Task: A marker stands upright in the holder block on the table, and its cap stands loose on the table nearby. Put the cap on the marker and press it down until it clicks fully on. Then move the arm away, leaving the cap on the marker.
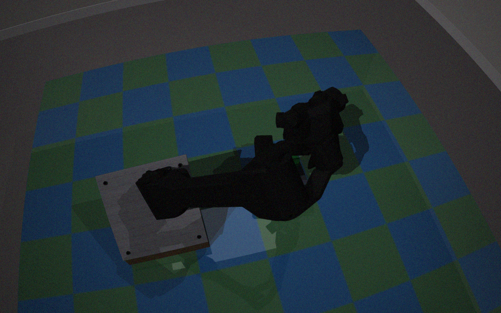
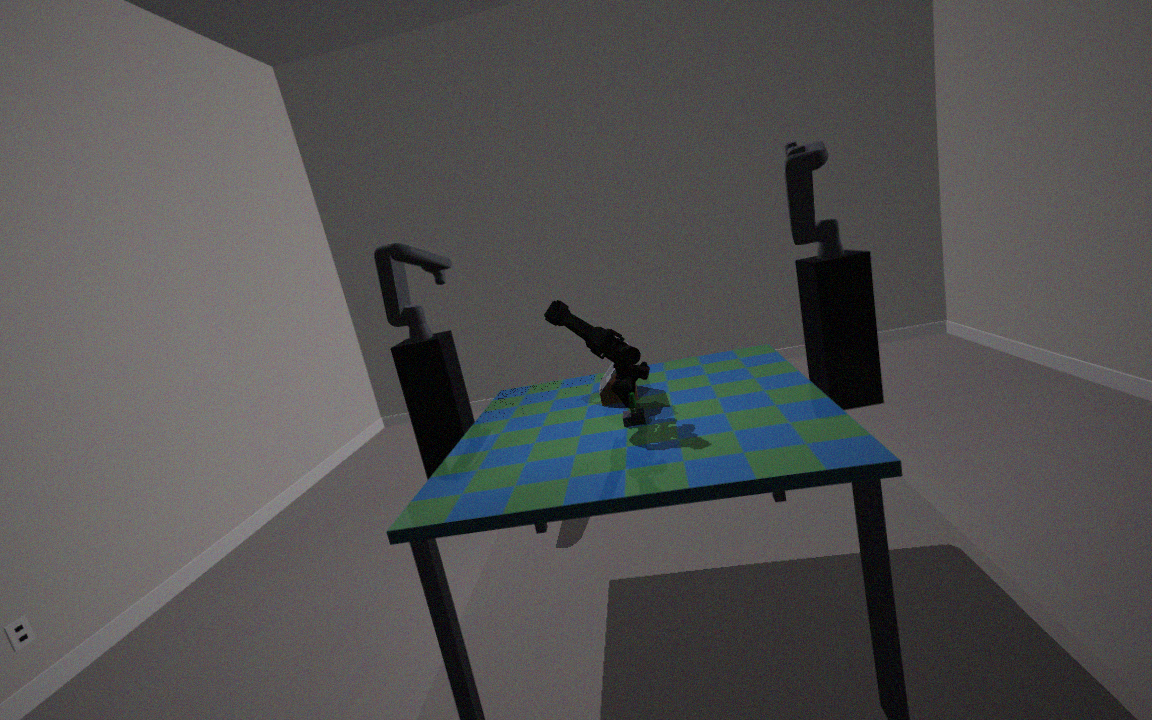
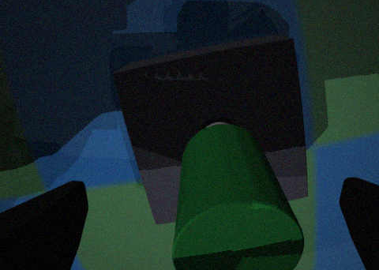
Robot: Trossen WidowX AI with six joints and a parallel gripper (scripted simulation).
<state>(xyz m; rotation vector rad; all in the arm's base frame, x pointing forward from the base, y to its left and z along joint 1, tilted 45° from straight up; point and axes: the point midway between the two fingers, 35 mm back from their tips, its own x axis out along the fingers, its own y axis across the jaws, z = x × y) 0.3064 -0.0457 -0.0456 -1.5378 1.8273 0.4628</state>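
Now: the green cap 1 cm above my gripper tip. Round my gripper tip: block (6 cm below).
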